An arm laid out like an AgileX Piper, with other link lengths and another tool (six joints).
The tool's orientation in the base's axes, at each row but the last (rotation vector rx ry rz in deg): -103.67 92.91 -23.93; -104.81 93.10 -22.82; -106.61 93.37 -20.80; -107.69 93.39 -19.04; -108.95 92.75 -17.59; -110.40 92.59 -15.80; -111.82 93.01 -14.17; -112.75 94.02 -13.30; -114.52 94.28 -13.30
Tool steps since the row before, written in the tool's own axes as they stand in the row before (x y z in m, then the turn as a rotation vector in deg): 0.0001 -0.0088 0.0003 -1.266 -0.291 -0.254; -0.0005 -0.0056 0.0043 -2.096 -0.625 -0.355; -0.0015 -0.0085 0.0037 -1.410 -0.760 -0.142; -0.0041 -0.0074 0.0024 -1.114 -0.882 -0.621; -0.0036 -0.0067 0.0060 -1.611 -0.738 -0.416; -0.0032 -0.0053 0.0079 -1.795 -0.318 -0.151; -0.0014 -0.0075 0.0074 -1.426 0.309 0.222; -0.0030 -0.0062 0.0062 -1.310 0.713 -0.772; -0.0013 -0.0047 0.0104 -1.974 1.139 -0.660
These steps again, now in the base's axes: 0.0068 0.0001 0.0056 -0.168 1.159 0.618; 0.0068 0.0017 0.0005 -0.128 1.938 1.066; 0.0086 0.0028 0.0027 0.238 1.343 0.852; 0.0064 0.0049 0.0034 0.127 0.928 1.236; 0.0079 0.0056 0.0000 0.011 1.454 1.095; 0.0077 0.0059 -0.0026 -0.241 1.678 0.687; 0.0096 0.0043 -0.0017 -0.494 1.390 -0.035; 0.0075 0.0053 -0.0013 -1.278 0.939 0.553; 0.0084 0.0048 -0.0061 -1.753 1.554 0.377
